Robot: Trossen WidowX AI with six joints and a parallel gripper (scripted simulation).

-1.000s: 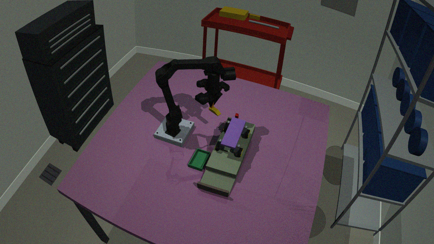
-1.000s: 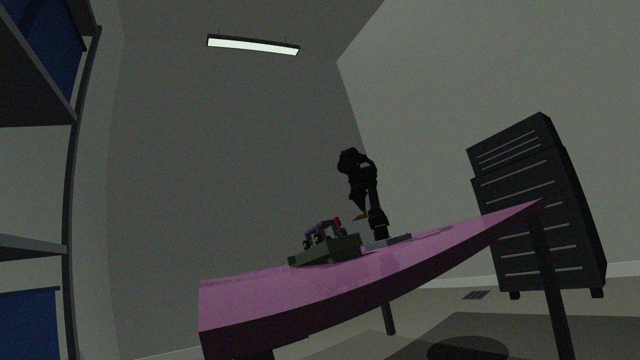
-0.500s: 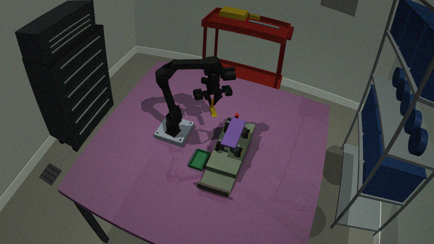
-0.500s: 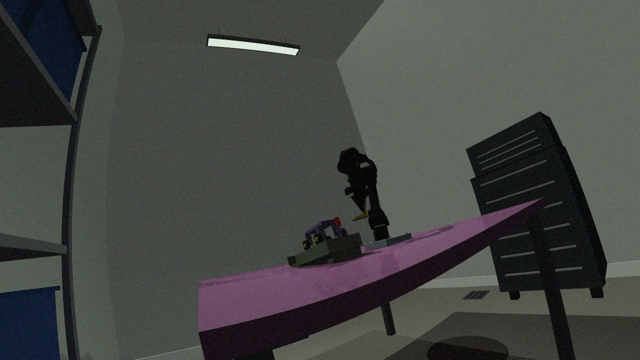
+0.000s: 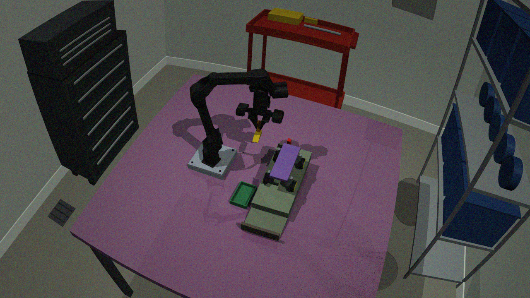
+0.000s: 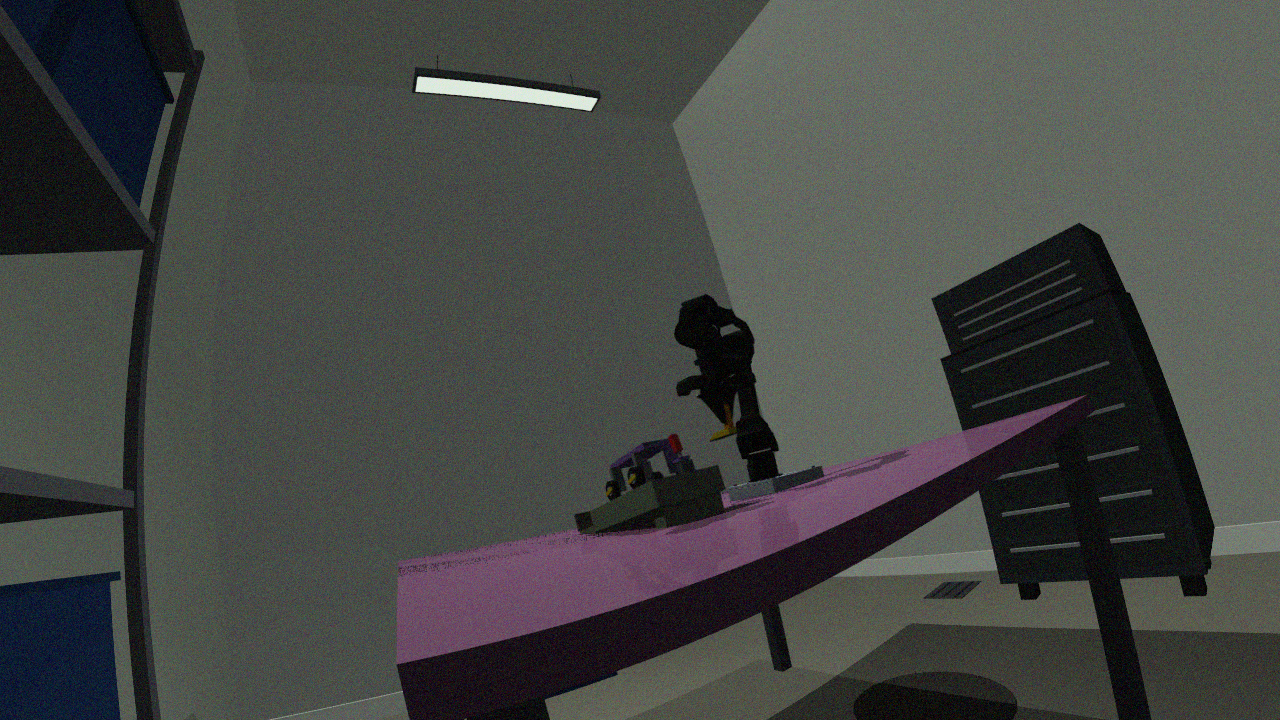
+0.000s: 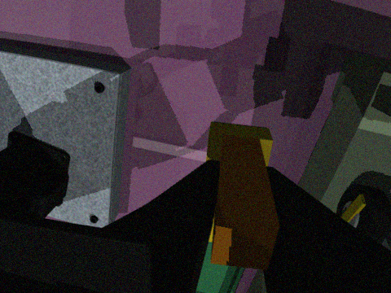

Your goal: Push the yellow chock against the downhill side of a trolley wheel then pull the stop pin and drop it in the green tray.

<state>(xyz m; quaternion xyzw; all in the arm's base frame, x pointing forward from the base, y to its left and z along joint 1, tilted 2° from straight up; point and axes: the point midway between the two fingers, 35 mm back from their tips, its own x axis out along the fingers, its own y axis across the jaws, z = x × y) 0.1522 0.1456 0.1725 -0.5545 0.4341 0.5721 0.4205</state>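
Now: gripper tip 20 mm to the left of the yellow chock, 10 mm short of it and 10 mm above it. Round my gripper tip: trolley 170 mm ahead, 80 mm to the right, 60 mm below; then red-headed stop pin 130 mm ahead, 40 mm below, 20 mm to the left; then olive ramp 170 mm ahead, 130 mm below, 90 mm to the right.
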